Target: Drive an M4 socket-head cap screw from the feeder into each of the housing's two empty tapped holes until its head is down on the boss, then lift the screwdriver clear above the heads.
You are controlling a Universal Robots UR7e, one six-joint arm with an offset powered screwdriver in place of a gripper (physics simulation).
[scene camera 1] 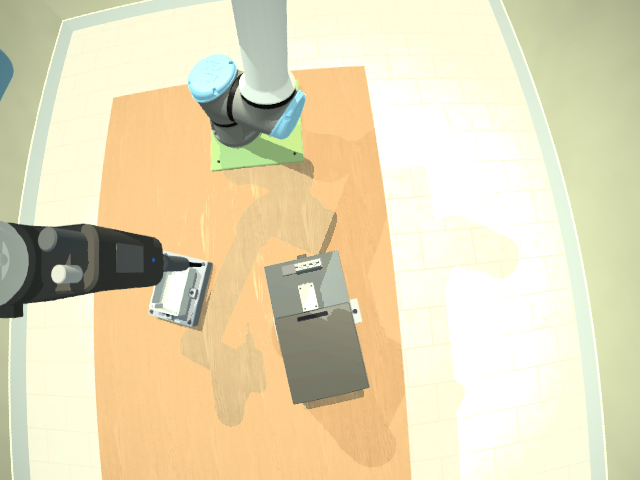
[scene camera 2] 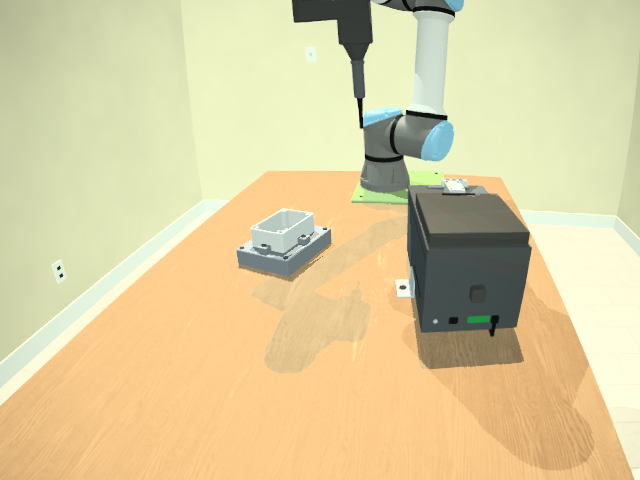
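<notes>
The screwdriver (scene camera 1: 200, 264) (scene camera 2: 361, 126) hangs with its thin black bit pointing down, high above the table. In the scene camera 1 view its tip overlaps the far right corner of the fixture; the scene camera 2 view shows it well above the fixture and the housing. Whether a screw is on the bit is too small to tell. The white open-topped housing (scene camera 1: 183, 295) (scene camera 2: 279, 241) sits upright on the grey fixture block (scene camera 1: 203, 295) (scene camera 2: 266, 262), between small clamps. Its holes are too small to read. The dark feeder box (scene camera 1: 323, 351) (scene camera 2: 473, 268) stands apart to the right.
A white perforated plate (scene camera 1: 308, 290) lies on the feeder's upper face. A white bracket (scene camera 1: 356, 311) sticks out at its right side, another bracket (scene camera 2: 403, 288) at its left. The arm's base stands on a green plate (scene camera 1: 258, 159) (scene camera 2: 379, 196) at the table's far end.
</notes>
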